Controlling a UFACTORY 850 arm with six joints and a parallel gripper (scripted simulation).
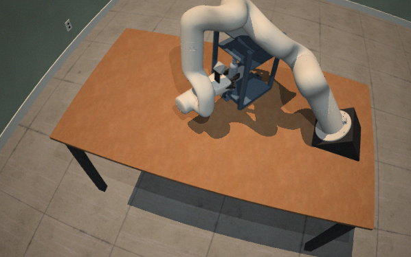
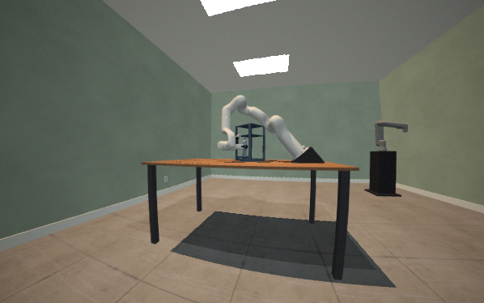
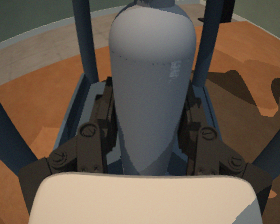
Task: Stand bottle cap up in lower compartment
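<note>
Right now my hand is 4 cm past the dark blue shelving unit, 7 cm to the left of it and 4 cm below it.
</note>
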